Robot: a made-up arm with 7 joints.
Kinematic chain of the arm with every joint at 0, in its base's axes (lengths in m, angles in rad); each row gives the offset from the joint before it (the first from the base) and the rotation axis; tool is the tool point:
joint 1: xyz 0 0 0 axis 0 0.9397 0.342
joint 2: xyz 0 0 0 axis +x
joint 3: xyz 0 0 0 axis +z
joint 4: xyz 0.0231 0 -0.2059 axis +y
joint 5: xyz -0.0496 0 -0.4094 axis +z
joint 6: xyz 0 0 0 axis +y
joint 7: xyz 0 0 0 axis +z
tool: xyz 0 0 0
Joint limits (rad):
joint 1: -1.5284..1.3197
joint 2: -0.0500..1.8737
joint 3: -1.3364..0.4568
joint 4: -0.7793..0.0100
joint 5: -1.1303..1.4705
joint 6: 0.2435..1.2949
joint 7: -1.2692..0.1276
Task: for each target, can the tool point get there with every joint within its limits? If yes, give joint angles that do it. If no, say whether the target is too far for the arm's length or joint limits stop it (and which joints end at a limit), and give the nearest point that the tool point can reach.
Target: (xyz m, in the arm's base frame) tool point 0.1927 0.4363 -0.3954
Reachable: yes | joints -0.2436 0.8434 -0.3145 -0.2212 0.1208 0.5732 -0.2246
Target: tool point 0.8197 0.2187 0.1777
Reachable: no: too far | nearest point 0.5860 0.1573 0.1245 | short by 0.247 m
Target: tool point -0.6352 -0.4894 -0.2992
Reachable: no: too far | nearest point -0.4575 -0.3035 -0.2781 | short by 0.258 m
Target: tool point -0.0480 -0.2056 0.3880
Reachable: no: joint limits stop it (at a limit: joint 1, joint 2, joint 4) | nearest point 0.4814 -0.3241 0.1487 | short by 0.593 m
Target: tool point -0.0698 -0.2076 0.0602
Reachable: no: joint limits stop it (at a limit: joint 1, joint 2, joint 3, joint 4) | nearest point -0.3581 -0.3723 -0.3035 | short by 0.492 m
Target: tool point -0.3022 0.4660 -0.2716
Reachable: yes | joints 0.7999 1.0963 -0.8069 -0.3714 0.1506 0.9183 -0.0615
